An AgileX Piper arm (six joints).
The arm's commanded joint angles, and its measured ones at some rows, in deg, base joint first. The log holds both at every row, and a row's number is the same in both.
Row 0, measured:
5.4 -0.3 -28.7 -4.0 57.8 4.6
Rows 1 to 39, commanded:
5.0 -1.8 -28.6 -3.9 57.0 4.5
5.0 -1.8 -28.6 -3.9 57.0 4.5
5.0 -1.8 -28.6 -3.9 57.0 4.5
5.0 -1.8 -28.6 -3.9 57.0 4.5
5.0 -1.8 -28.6 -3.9 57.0 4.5
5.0 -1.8 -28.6 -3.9 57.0 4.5
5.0 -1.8 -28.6 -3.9 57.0 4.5
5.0 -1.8 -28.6 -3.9 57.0 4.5
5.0 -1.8 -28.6 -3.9 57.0 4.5
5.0 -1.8 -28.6 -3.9 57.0 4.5
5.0 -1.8 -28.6 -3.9 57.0 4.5
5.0 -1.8 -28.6 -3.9 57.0 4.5
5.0 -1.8 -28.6 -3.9 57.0 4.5
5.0 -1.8 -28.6 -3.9 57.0 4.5
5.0 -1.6 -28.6 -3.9 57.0 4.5
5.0 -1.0 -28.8 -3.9 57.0 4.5
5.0 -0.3 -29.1 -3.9 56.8 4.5
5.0 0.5 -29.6 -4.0 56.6 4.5
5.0 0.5 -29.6 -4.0 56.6 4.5
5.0 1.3 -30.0 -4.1 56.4 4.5
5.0 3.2 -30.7 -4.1 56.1 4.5
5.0 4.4 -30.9 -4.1 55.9 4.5
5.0 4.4 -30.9 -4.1 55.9 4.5
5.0 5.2 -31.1 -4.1 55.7 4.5
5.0 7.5 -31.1 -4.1 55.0 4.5
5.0 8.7 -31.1 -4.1 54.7 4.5
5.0 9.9 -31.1 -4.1 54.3 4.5
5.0 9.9 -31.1 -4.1 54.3 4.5
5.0 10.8 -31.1 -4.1 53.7 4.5
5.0 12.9 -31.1 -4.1 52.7 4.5
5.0 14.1 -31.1 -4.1 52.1 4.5
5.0 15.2 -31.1 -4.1 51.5 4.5
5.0 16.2 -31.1 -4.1 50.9 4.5
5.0 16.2 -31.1 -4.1 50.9 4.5
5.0 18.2 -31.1 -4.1 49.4 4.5
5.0 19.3 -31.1 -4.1 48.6 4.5
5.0 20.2 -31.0 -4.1 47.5 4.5
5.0 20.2 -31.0 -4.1 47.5 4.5
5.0 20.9 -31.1 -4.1 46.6 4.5
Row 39, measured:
5.4 19.0 -30.7 -4.0 49.7 4.6
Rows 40 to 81, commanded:
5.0 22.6 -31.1 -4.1 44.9 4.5
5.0 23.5 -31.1 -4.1 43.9 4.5
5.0 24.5 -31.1 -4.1 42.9 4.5
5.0 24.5 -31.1 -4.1 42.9 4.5
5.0 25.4 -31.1 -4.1 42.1 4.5
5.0 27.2 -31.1 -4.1 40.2 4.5
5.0 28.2 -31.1 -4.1 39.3 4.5
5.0 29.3 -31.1 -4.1 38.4 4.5
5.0 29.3 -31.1 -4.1 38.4 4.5
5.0 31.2 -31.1 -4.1 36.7 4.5
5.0 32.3 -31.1 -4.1 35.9 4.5
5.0 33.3 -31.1 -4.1 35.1 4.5
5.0 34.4 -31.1 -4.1 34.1 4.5
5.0 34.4 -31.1 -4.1 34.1 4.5
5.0 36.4 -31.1 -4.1 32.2 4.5
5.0 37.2 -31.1 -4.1 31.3 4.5
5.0 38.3 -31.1 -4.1 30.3 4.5
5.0 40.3 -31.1 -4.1 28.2 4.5
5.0 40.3 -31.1 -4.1 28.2 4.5
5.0 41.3 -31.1 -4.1 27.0 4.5
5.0 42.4 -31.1 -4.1 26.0 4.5
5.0 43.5 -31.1 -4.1 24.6 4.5
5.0 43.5 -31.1 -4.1 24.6 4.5
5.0 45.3 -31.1 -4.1 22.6 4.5
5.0 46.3 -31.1 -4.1 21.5 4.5
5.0 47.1 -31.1 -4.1 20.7 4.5
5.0 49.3 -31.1 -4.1 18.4 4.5
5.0 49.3 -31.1 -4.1 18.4 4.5
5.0 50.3 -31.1 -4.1 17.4 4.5
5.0 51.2 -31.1 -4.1 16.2 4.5
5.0 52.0 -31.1 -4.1 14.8 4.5
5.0 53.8 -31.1 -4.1 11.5 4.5
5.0 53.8 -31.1 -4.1 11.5 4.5
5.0 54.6 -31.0 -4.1 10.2 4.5
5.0 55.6 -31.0 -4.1 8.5 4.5
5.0 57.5 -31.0 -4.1 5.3 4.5
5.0 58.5 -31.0 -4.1 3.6 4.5
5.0 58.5 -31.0 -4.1 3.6 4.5
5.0 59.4 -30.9 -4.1 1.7 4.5
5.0 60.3 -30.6 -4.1 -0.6 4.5
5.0 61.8 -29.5 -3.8 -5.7 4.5
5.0 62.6 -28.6 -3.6 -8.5 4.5
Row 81, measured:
5.4 61.0 -30.0 -4.0 -1.0 4.6
